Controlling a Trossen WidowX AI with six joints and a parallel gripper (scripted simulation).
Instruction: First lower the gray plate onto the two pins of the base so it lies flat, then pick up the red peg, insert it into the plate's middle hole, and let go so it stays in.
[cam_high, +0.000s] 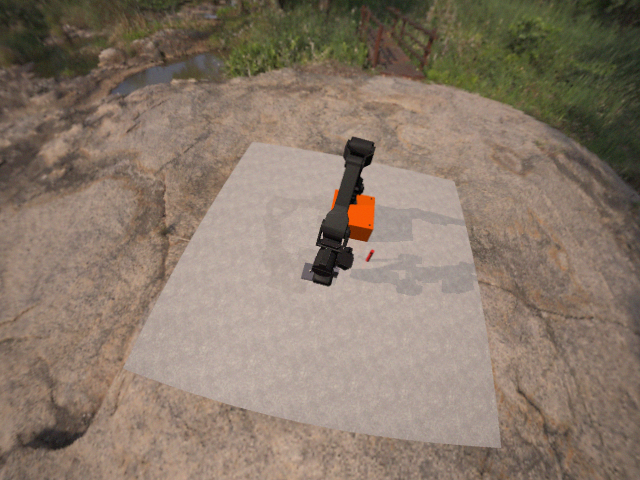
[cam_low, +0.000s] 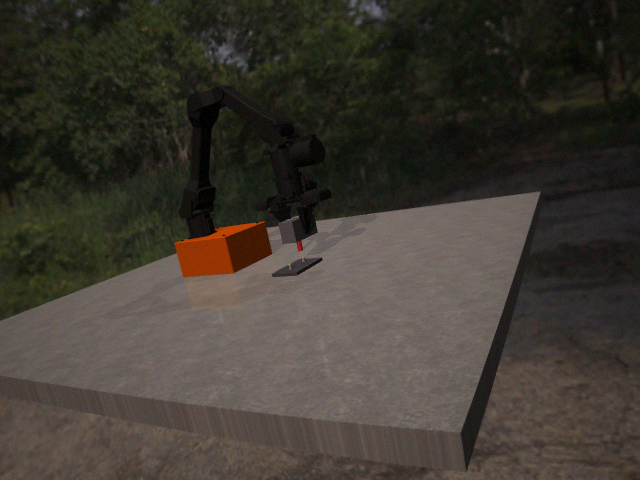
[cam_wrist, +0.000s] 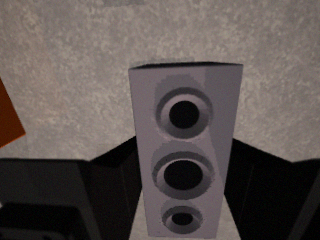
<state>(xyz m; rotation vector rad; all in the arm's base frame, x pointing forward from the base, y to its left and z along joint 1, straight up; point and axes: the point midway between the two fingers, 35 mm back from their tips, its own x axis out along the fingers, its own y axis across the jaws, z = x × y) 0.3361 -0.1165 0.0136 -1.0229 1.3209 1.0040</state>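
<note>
Right now my gripper tip is 1 cm past the base, 2 cm to the left of it and 7 cm above it. Round my gripper tip: red peg 8 cm behind, 19 cm to the left, 4 cm below; then gray plate 3 cm above.
</note>
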